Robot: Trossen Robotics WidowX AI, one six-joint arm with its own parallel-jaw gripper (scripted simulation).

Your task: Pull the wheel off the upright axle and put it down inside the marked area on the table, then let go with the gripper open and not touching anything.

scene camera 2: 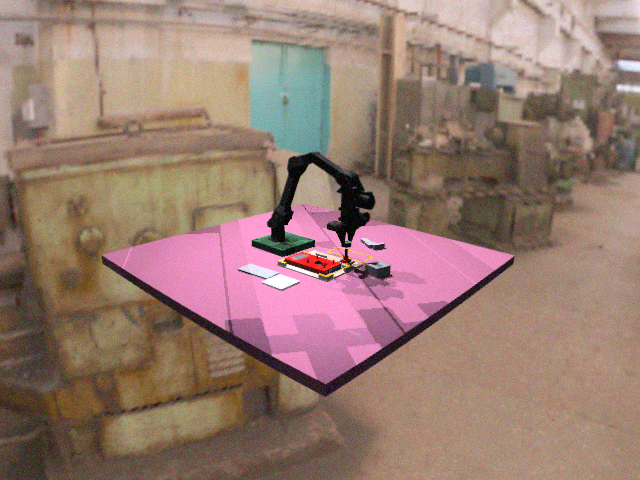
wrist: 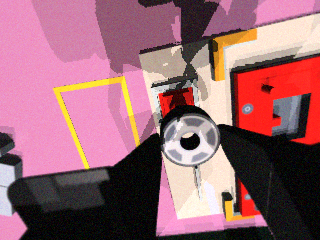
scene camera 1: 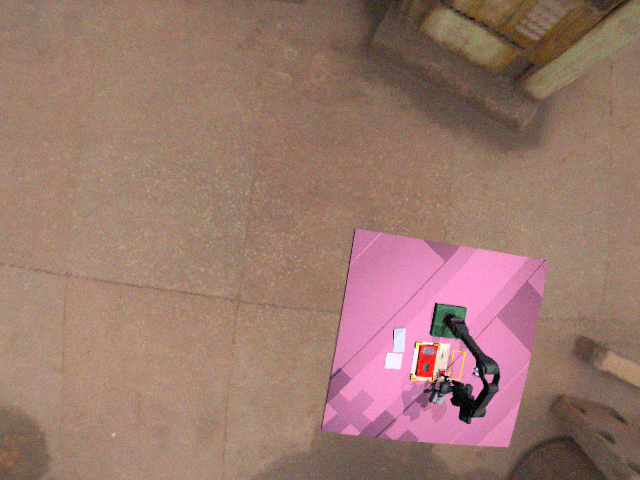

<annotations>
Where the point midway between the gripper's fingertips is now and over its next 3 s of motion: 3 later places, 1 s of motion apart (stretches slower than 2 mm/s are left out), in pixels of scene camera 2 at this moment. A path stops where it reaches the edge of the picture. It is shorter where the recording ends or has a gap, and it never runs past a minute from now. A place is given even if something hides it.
The gripper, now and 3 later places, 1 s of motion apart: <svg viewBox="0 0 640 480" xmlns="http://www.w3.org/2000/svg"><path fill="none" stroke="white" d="M346 243L351 230L350 248L344 235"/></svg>
</annotations>
